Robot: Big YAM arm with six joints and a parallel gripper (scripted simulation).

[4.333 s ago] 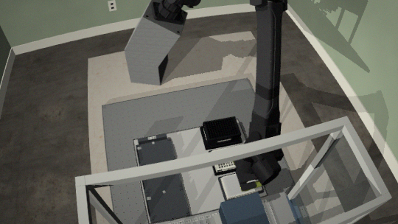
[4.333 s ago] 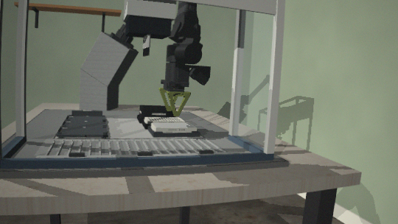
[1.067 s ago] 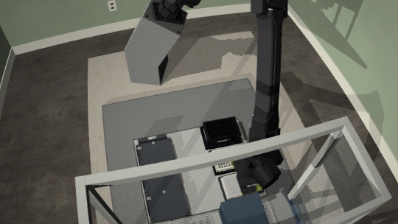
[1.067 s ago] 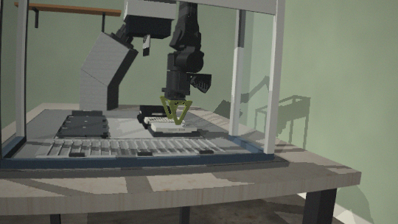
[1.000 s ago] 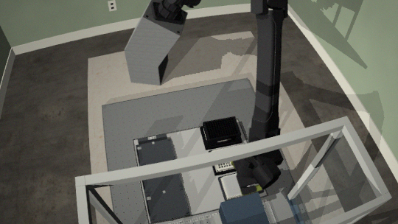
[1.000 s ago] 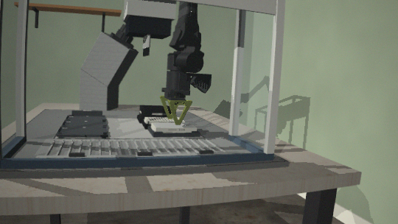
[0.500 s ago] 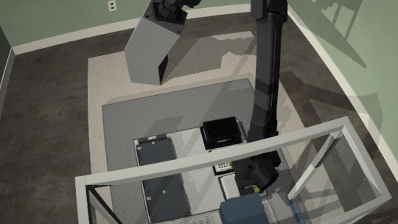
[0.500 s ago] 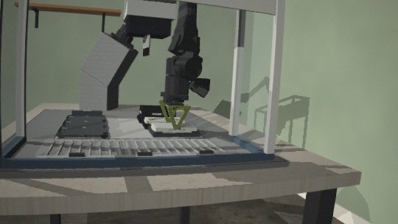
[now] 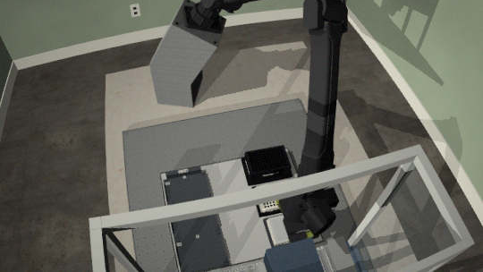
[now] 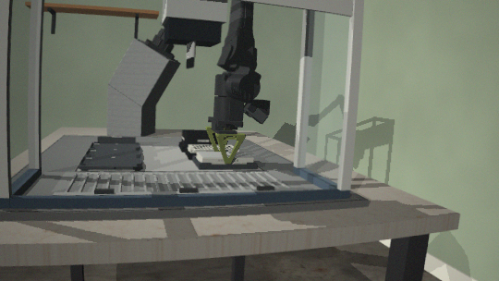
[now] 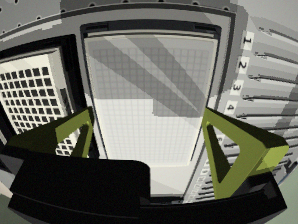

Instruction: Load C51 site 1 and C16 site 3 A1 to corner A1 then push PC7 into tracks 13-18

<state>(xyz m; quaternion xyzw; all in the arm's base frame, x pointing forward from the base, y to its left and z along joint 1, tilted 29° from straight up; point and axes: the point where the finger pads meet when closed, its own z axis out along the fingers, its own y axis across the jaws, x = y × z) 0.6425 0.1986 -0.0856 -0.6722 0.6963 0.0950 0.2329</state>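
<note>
The white block is right at my hand. The rest, counted from my hand: white frame bar (450 mm above, 120 mm to the right, 110 mm ahead); nest S1 (220 mm behind, 20 mm below, 10 mm to the right); dark carrier PC7 (260 mm to the right, 90 mm behind, 10 mm below).
</note>
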